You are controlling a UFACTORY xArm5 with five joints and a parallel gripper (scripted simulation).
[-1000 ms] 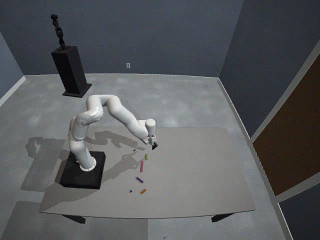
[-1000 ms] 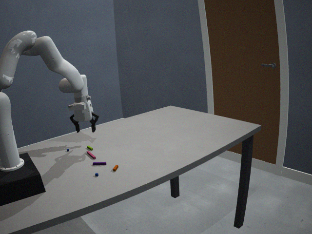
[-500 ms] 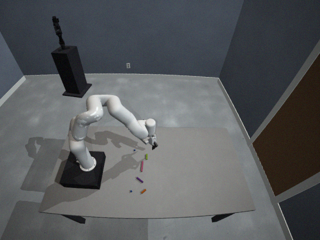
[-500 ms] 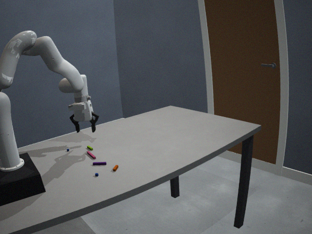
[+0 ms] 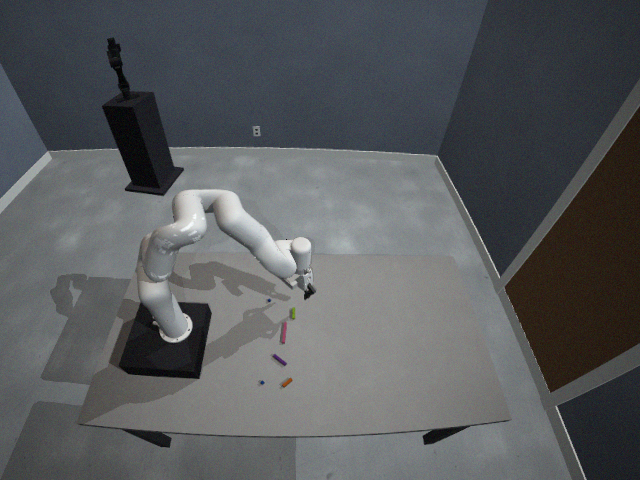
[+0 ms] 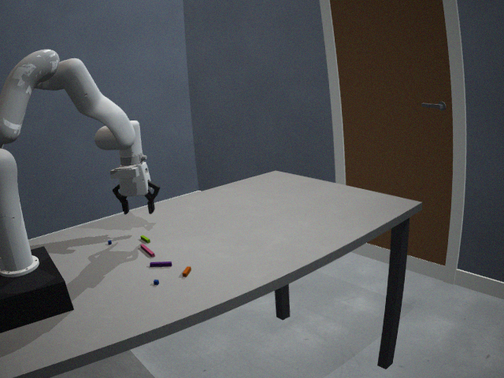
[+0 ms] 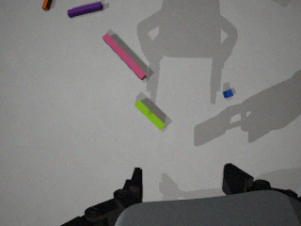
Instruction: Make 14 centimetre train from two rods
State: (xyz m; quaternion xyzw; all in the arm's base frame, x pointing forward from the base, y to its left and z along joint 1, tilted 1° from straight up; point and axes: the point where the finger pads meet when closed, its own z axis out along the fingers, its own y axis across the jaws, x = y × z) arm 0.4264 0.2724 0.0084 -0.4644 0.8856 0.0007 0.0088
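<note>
Right now my hand is 70 mm to the left of the lime rod, 70 mm above it and 10 mm past it. Also, from my hand: orange rod: 360 mm to the right, 70 mm below, 30 mm ahead; then purple rod: 280 mm to the right, 70 mm below, 20 mm behind; then pink rod: 170 mm to the right, 70 mm below, 30 mm behind.
</note>
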